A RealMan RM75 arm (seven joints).
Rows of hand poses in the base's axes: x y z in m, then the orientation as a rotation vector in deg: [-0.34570 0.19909 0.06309 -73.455 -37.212 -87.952]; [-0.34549 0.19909 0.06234 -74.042 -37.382 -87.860]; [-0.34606 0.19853 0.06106 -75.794 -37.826 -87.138]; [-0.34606 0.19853 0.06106 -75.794 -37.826 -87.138]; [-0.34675 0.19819 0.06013 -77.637 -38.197 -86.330]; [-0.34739 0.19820 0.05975 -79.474 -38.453 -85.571]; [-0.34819 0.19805 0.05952 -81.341 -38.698 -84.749]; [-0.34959 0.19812 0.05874 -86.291 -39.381 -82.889]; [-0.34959 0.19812 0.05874 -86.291 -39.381 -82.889]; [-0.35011 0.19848 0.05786 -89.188 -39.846 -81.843]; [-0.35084 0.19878 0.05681 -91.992 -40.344 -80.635]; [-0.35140 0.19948 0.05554 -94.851 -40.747 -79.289]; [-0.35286 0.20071 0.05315 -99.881 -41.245 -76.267]
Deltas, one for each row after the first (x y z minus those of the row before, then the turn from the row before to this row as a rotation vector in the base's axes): [0.00021 0.00000 -0.00075 -0.473 0.215 -0.166]; [-0.00057 -0.00056 -0.00128 -1.357 0.919 -0.202]; [0.00000 0.00000 0.00000 0.000 0.000 0.000]; [-0.00069 -0.00034 -0.00093 -1.372 1.028 -0.222]; [-0.00064 0.00001 -0.00038 -1.305 1.038 -0.304]; [-0.00080 -0.00015 -0.00023 -1.322 1.080 -0.293]; [-0.00140 0.00007 -0.00078 -3.574 2.595 -1.043]; [0.00000 0.00000 0.00000 0.000 0.000 0.000]; [-0.00052 0.00036 -0.00088 -2.155 1.422 -0.652]; [-0.00073 0.00030 -0.00105 -2.117 1.450 -0.519]; [-0.00056 0.00070 -0.00127 -2.107 1.563 -0.530]; [-0.00146 0.00123 -0.00239 -3.595 3.181 -0.713]
